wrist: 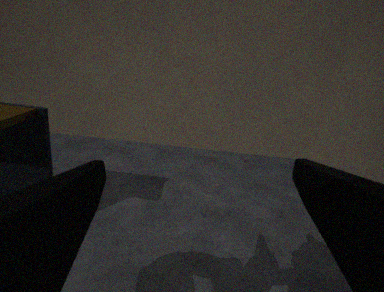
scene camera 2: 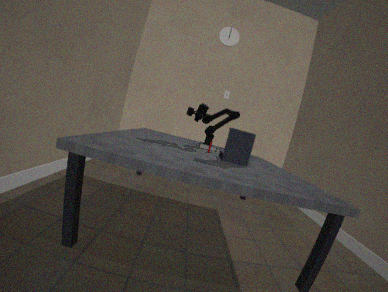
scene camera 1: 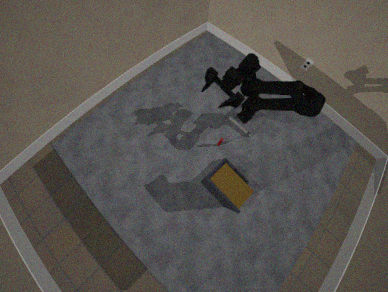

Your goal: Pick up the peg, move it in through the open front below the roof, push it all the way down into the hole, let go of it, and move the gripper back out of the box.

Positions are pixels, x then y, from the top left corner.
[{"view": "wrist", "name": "my gripper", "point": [200, 169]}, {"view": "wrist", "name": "dark box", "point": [33, 163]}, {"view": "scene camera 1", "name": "my gripper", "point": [210, 99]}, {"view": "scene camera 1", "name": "dark box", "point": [224, 182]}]
